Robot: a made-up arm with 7 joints. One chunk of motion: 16 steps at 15 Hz.
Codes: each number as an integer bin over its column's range. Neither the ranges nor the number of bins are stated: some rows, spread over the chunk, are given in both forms.
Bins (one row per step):
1: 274 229 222 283 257 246 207
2: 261 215 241 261 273 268 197
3: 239 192 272 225 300 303 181
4: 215 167 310 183 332 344 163
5: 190 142 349 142 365 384 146
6: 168 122 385 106 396 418 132
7: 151 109 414 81 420 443 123
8: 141 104 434 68 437 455 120
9: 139 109 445 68 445 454 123
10: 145 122 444 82 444 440 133
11: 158 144 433 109 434 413 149
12: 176 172 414 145 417 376 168
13: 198 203 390 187 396 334 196
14: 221 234 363 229 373 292 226
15: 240 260 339 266 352 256 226
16: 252 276 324 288 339 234 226
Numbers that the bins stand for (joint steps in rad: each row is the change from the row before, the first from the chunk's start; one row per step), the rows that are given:
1: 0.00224 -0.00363 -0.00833 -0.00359 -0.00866 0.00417 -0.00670
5: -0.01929 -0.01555 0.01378 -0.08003 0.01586 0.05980 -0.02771
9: -0.03237 -0.02007 0.03050 -0.12014 0.03402 0.08802 -0.03564
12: -0.02288 -0.01144 0.02511 -0.07840 0.02766 0.05658 -0.02014
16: -0.00340 0.00281 0.00943 -0.00088 0.00995 -0.00067 -0.00016
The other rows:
2: -0.00109 -0.00555 -0.00503 -0.01552 -0.00503 0.01304 -0.01015
3: -0.00673 -0.00870 0.00037 -0.03503 0.00110 0.02715 -0.01566
4: -0.01288 -0.01212 0.00699 -0.05780 0.00837 0.04368 -0.02186
6: -0.02493 -0.01829 0.02005 -0.09954 0.02289 0.07351 -0.03254
7: -0.02929 -0.02007 0.02511 -0.11309 0.02834 0.08359 -0.03564
8: -0.03185 -0.02075 0.02859 -0.12014 0.03220 0.08842 -0.03667
10: -0.03083 -0.01829 0.03033 -0.11255 0.03379 0.08238 -0.03219
11: -0.02750 -0.01527 0.02841 -0.09791 0.03152 0.07149 -0.02668
13: -0.01724 -0.00719 0.02093 -0.05563 0.02289 0.03965 -0.01049
14: -0.01134 -0.00295 0.01622 -0.03286 0.01767 0.02271 -0.00016
15: -0.00647 0.00062 0.01204 -0.01281 0.01291 0.00820 -0.00016

